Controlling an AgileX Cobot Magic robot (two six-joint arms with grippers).
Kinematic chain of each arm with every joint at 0, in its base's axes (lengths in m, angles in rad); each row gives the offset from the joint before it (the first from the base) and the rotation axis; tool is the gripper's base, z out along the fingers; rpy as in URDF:
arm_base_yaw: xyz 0 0 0.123 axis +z
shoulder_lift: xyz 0 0 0 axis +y
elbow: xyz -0.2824 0 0.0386 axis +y
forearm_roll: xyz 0.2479 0 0.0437 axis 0.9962 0 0.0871
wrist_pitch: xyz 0 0 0 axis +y
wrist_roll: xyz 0.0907 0 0.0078 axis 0.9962 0 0.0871
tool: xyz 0 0 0 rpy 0 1.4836 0
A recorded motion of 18 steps. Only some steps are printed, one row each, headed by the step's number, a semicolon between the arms.
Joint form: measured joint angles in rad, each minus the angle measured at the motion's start. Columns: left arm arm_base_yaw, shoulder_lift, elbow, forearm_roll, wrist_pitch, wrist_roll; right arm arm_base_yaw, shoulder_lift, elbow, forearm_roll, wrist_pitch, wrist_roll.
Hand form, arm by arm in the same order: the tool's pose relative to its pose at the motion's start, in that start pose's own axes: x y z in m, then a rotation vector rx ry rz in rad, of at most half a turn. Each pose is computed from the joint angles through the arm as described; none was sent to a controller.
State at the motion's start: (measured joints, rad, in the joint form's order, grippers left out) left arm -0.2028 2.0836 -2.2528 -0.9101 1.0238 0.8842; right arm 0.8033 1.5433 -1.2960 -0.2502 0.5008 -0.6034
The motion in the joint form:
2: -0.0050 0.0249 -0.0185 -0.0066 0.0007 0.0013; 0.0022 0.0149 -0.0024 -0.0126 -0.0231 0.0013
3: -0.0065 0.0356 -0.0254 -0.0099 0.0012 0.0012; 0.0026 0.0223 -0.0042 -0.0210 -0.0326 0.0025
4: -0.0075 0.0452 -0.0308 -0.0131 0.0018 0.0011; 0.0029 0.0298 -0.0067 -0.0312 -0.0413 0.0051
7: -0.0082 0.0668 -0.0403 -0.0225 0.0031 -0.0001; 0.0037 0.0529 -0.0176 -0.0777 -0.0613 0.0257
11: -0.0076 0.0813 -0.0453 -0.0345 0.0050 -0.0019; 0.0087 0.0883 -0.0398 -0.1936 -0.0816 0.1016
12: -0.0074 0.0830 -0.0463 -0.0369 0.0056 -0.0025; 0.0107 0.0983 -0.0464 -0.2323 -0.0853 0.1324
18: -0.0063 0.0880 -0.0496 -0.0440 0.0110 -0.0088; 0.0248 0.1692 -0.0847 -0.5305 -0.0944 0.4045
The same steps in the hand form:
2: 0.0031 0.0024 0.0075 0.0101 0.0010 -0.0046; -0.0014 0.0005 0.0052 0.0077 -0.0087 -0.0126
3: 0.0048 0.0036 0.0107 0.0144 0.0020 -0.0084; -0.0018 0.0005 0.0078 0.0120 -0.0109 -0.0198
4: 0.0066 0.0049 0.0136 0.0184 0.0033 -0.0126; -0.0022 0.0004 0.0103 0.0168 -0.0124 -0.0271
7: 0.0113 0.0083 0.0200 0.0276 0.0065 -0.0267; -0.0033 -0.0009 0.0175 0.0353 -0.0106 -0.0503
11: 0.0148 0.0107 0.0241 0.0368 0.0064 -0.0415; -0.0057 -0.0039 0.0277 0.0752 0.0011 -0.0842
12: 0.0150 0.0110 0.0245 0.0385 0.0057 -0.0440; -0.0064 -0.0047 0.0306 0.0874 0.0055 -0.0903
18: 0.0159 0.0116 0.0254 0.0458 0.0055 -0.0555; -0.0096 -0.0081 0.0512 0.1731 0.0414 -0.1054

